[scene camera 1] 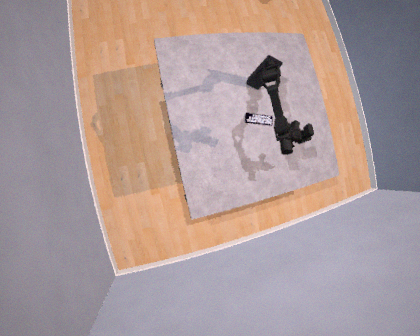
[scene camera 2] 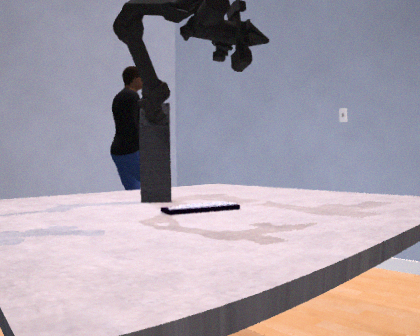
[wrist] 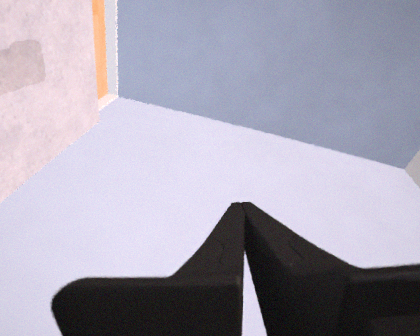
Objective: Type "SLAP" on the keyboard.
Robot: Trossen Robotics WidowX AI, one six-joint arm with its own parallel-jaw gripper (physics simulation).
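Seen in the pictures: gripper, fingertip midpoint: (scene camera 1: 311, 138) (scene camera 2: 268, 41) (wrist: 240, 211); arm's base, link origin: (scene camera 1: 271, 65) (scene camera 2: 153, 114).
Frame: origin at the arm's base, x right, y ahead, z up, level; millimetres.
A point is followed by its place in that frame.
Observation:
A small dark keyboard with white keys (scene camera 1: 259, 119) {y 264, x 93, z -281 mm} (scene camera 2: 200, 208) {y 285, x 120, z -283 mm} lies flat on the table, near the arm's base. Its letters are too small to read. The keyboard does not show in the wrist view. My black gripper (scene camera 1: 286, 151) (scene camera 2: 267, 40) {y 490, x 94, z 147 mm} (wrist: 240, 211) {y 490, x 94, z 147 mm} is shut, its fingertips meeting with nothing between them. It hangs high above the table and apart from the keyboard, below and to the right of it in the first scene view. In the second scene view, it points to the right.
The grey table (scene camera 1: 215, 175) {y 471, x 565, z -296 mm} (scene camera 2: 100, 280) {y 538, x 667, z -296 mm} (wrist: 55, 110) {y 817, x -252, z -296 mm} carries the arm's base post (scene camera 2: 155, 165) {y 20, x 14, z -172 mm}. The arm's links rise from this post. A person in a black top (scene camera 2: 125, 120) stands behind the post. Shadows of the arm fall across the table.

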